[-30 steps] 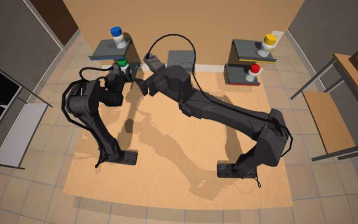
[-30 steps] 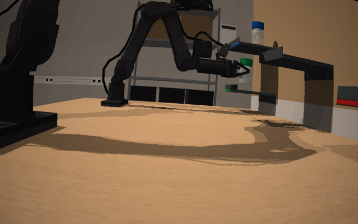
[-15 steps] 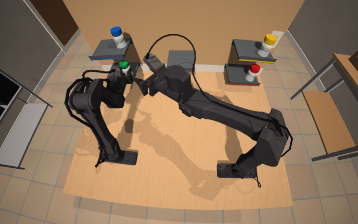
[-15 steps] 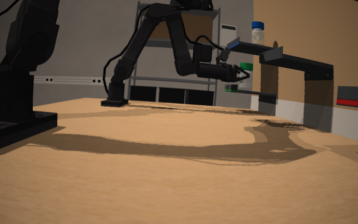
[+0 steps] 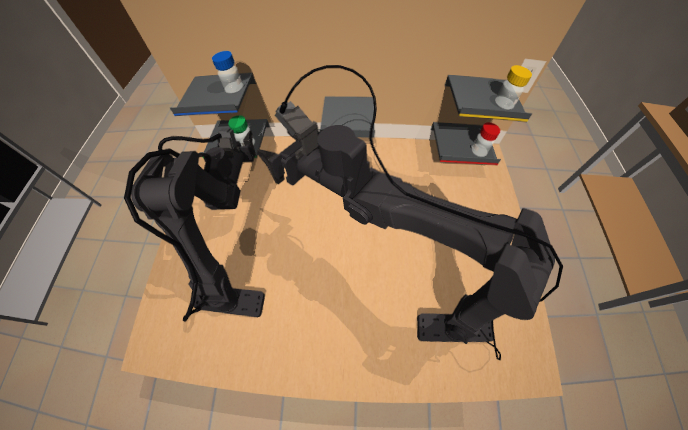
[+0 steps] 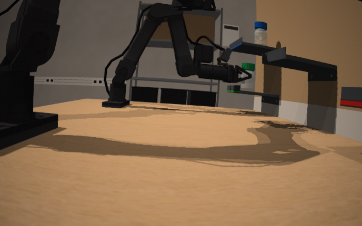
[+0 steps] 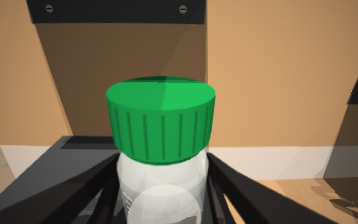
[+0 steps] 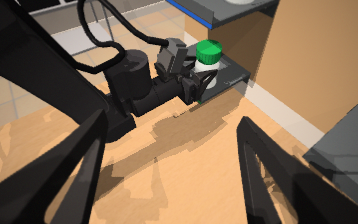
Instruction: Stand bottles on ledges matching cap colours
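Now: left hand 10 mm above the green-capped bottle. The rest, counted from my left hand: blue-capped bottle (50 mm ahead, 180 mm above); then yellow-capped bottle (70 mm ahead, 780 mm to the right, 180 mm above); then red-capped bottle (60 mm ahead, 780 mm to the right, 10 mm below).
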